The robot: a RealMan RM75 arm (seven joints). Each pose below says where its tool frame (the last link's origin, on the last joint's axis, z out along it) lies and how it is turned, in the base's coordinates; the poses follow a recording.
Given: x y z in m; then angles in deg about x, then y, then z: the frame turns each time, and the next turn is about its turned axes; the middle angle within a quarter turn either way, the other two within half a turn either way.
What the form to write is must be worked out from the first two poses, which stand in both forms.
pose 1, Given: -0.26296 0.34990 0.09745 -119.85 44.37 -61.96
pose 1, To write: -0.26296 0.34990 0.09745 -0.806 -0.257 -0.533 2.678
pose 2, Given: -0.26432 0.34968 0.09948 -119.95 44.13 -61.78
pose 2, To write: -0.26432 0.34968 0.09948 -0.807 -0.258 -0.532 2.675
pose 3, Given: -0.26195 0.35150 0.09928 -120.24 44.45 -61.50
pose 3, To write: -0.26195 0.35150 0.09928 -0.808 -0.255 -0.532 2.680
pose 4, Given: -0.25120 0.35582 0.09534 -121.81 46.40 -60.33
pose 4, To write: -0.25120 0.35582 0.09534 -0.809 -0.244 -0.535 2.711
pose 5, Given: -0.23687 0.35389 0.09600 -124.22 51.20 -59.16
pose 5, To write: -0.23687 0.35389 0.09600 -0.806 -0.221 -0.549 2.783
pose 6, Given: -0.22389 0.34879 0.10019 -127.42 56.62 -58.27
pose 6, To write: -0.22389 0.34879 0.10019 -0.799 -0.203 -0.566 2.874
